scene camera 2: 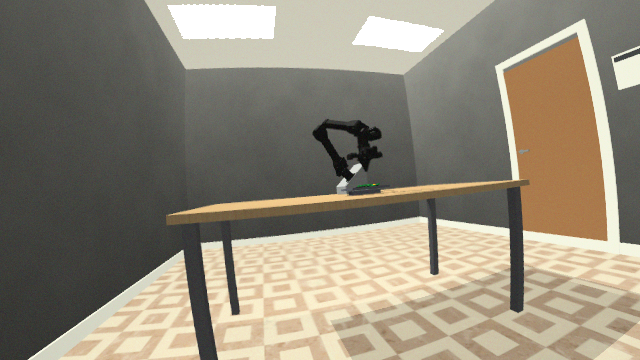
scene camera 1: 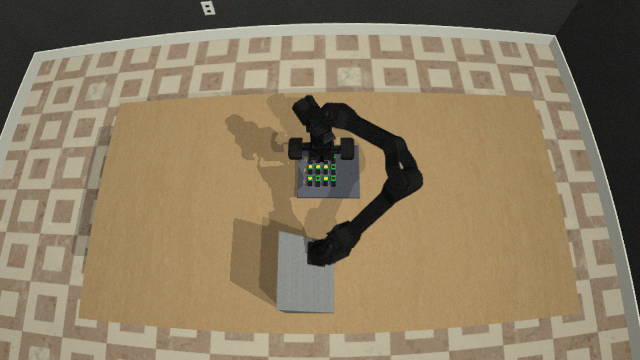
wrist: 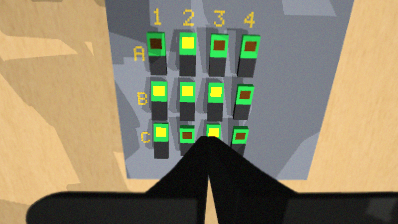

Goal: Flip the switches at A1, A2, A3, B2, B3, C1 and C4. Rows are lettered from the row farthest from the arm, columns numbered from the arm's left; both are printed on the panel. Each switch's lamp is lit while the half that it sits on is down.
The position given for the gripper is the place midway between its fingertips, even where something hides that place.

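Observation:
Gripper [scene camera 1: 321,160], also in wrist view [wrist: 207,143]. Rocker switch [wrist: 156,42] visible. Another rocker switch [wrist: 187,64] visible.

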